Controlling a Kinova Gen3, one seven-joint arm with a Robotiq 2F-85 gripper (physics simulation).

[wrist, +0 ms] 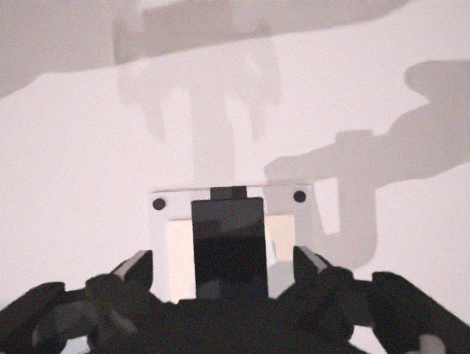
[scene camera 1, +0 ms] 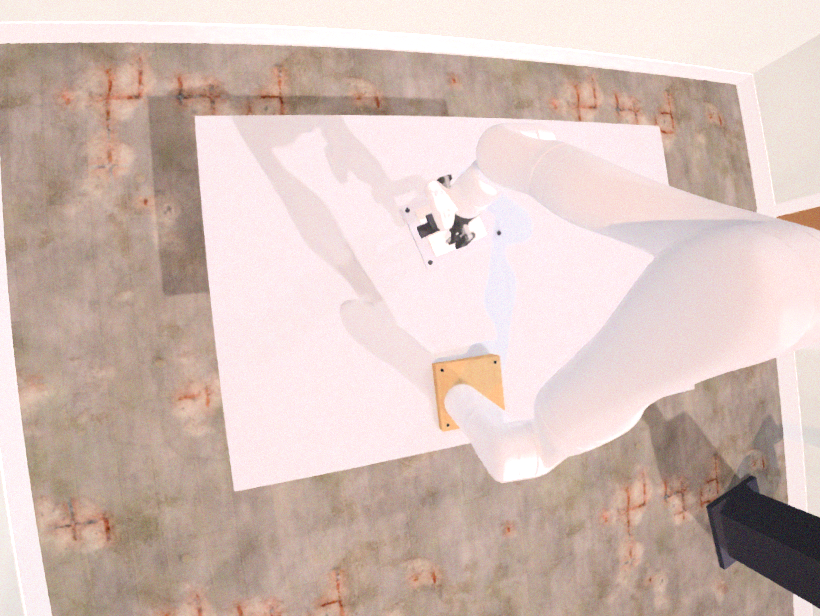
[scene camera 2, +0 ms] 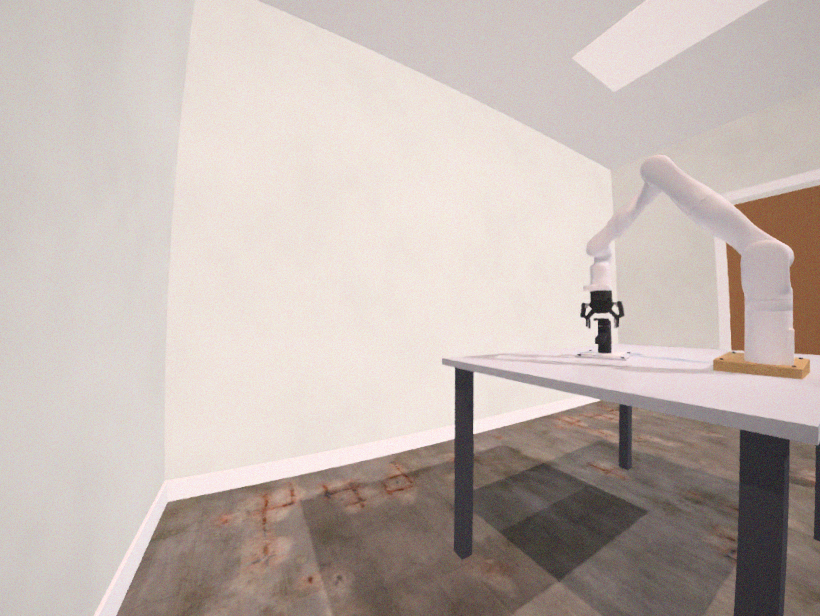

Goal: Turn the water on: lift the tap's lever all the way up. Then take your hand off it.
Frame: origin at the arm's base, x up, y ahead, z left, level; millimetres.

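Seen in the pictures: gripper, between the fingertips: [wrist: 223, 263] [scene camera 2: 602, 328]; arm's base, origin of its link: [scene camera 1: 461, 401] [scene camera 2: 767, 361].
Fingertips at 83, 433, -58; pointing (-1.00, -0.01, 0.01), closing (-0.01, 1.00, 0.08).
Offsets run from my fingertips to a thing's top centre, as dx, dy, dz. "pt": to the spot under its first point. Level surfaces: height alone.
The black tap {pt +37, -7, +43} [scene camera 1: 427, 226] [scene camera 2: 603, 340] stands upright on a pale base plate [scene camera 2: 583, 355] [wrist: 159, 275] with dark screws. Its lever {pt +32, -3, +43} [scene camera 2: 599, 320] [wrist: 228, 217] is the flat black piece on top; in scene camera 2 it looks about level, but its exact tilt is too small to tell. My gripper [scene camera 2: 602, 323] [wrist: 223, 263] points straight down over the tap, open, with nothing held. The fingertips are at about the height of the lever, one on each side, with a gap on both sides in the wrist view. The rear of the tap is hidden by the gripper body.
The tap's plate rests on the white table {dx -115} [scene camera 1: 285, 397] [scene camera 2: 662, 382]. My arm's base stands on a wooden block [scene camera 1: 487, 374] [scene camera 2: 729, 363] on the same table. Shadows of the arm and gripper fall across the table top beyond the tap.
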